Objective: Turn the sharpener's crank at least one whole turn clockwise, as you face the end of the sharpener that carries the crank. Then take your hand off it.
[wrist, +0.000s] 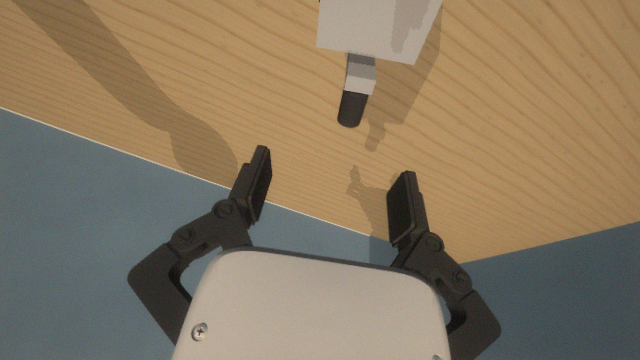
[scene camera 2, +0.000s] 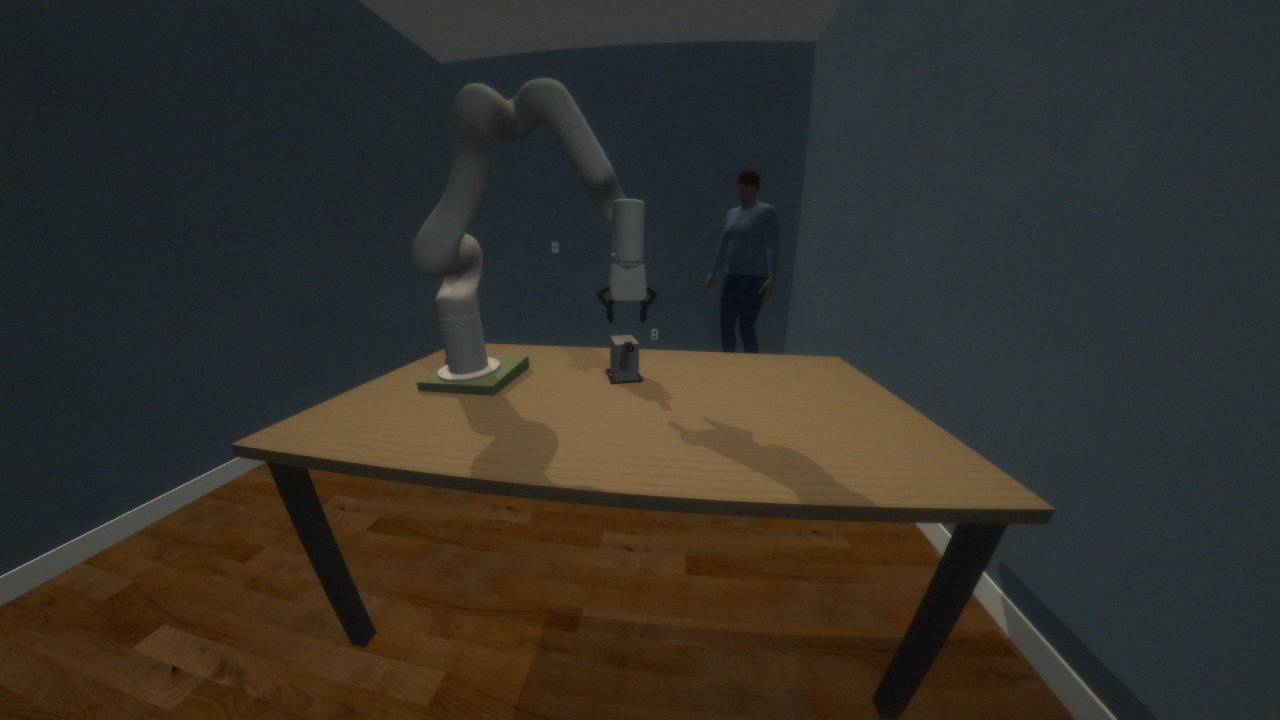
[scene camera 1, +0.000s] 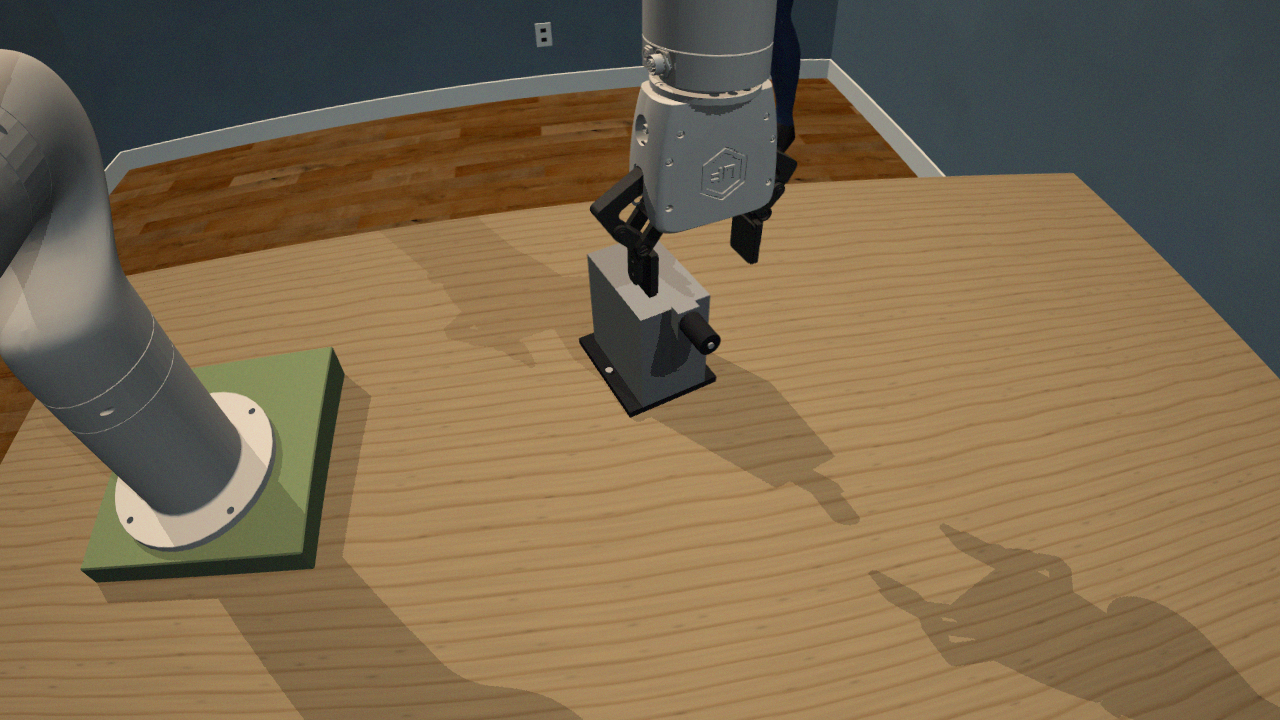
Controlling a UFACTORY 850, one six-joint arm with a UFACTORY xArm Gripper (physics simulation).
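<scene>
The sharpener, a grey box on a black base plate, stands upright on the table. Its crank's black handle sticks out near the top of the end facing scene camera 1. In the wrist view the short grey crank arm shows between box and handle. My gripper is open and empty, pointing down above the sharpener's height. In the wrist view the handle lies beyond the fingertips, between their lines, and touches neither finger.
The wooden table bears the arm's green mounting plate, left of the sharpener in both scene views. A person stands behind the table's far edge, to the right. Shadows of the arm fall across the table top.
</scene>
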